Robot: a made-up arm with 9 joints. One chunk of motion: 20 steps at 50 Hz.
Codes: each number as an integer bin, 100 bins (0 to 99) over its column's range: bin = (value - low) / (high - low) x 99, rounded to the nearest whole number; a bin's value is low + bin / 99 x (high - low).
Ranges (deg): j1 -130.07..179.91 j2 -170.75..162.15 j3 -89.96..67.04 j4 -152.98..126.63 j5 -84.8..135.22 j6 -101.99..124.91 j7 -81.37..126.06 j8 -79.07..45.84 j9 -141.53..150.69
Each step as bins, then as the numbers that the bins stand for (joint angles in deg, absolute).
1 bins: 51 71 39 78 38 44 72 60 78
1 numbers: 29.62 68.00 -28.11 67.32 -0.35 -1.15 69.49 -3.37 88.70
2 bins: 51 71 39 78 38 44 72 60 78
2 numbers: 29.62 68.00 -28.11 67.32 -0.35 -1.15 69.49 -3.37 88.70
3 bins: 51 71 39 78 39 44 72 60 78
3 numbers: 29.62 68.00 -28.11 67.32 1.87 -1.15 69.49 -3.37 88.70
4 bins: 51 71 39 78 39 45 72 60 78
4 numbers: 29.62 68.00 -28.11 67.32 1.87 1.15 69.49 -3.37 88.70
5 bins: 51 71 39 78 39 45 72 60 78
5 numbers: 29.62 68.00 -28.11 67.32 1.87 1.15 69.49 -3.37 88.70
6 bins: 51 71 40 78 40 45 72 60 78
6 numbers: 29.62 68.00 -26.53 67.32 4.10 1.15 69.49 -3.37 88.70
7 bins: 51 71 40 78 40 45 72 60 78
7 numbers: 29.62 68.00 -26.53 67.32 4.10 1.15 69.49 -3.37 88.70
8 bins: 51 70 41 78 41 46 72 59 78
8 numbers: 29.62 64.63 -24.94 67.32 6.32 3.44 69.49 -4.63 88.70
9 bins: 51 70 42 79 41 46 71 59 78
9 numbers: 29.62 64.63 -23.35 70.14 6.32 3.44 67.39 -4.63 88.70
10 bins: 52 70 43 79 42 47 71 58 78
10 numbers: 32.75 64.63 -21.77 70.14 8.54 5.73 67.39 -5.89 88.70
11 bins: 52 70 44 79 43 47 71 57 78
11 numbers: 32.75 64.63 -20.18 70.14 10.76 5.73 67.39 -7.15 88.70
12 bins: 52 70 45 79 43 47 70 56 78
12 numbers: 32.75 64.63 -18.60 70.14 10.76 5.73 65.30 -8.41 88.70
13 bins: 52 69 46 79 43 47 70 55 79
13 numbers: 32.75 61.27 -17.01 70.14 10.76 5.73 65.30 -9.68 91.66
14 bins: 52 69 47 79 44 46 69 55 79
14 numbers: 32.75 61.27 -15.42 70.14 12.99 3.44 63.20 -9.68 91.66
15 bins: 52 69 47 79 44 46 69 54 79
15 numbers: 32.75 61.27 -15.42 70.14 12.99 3.44 63.20 -10.94 91.66
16 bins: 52 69 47 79 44 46 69 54 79
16 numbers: 32.75 61.27 -15.42 70.14 12.99 3.44 63.20 -10.94 91.66
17 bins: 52 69 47 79 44 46 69 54 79
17 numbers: 32.75 61.27 -15.42 70.14 12.99 3.44 63.20 -10.94 91.66
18 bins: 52 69 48 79 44 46 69 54 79
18 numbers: 32.75 61.27 -13.84 70.14 12.99 3.44 63.20 -10.94 91.66
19 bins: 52 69 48 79 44 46 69 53 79
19 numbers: 32.75 61.27 -13.84 70.14 12.99 3.44 63.20 -12.20 91.66
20 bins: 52 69 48 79 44 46 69 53 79
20 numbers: 32.75 61.27 -13.84 70.14 12.99 3.44 63.20 -12.20 91.66
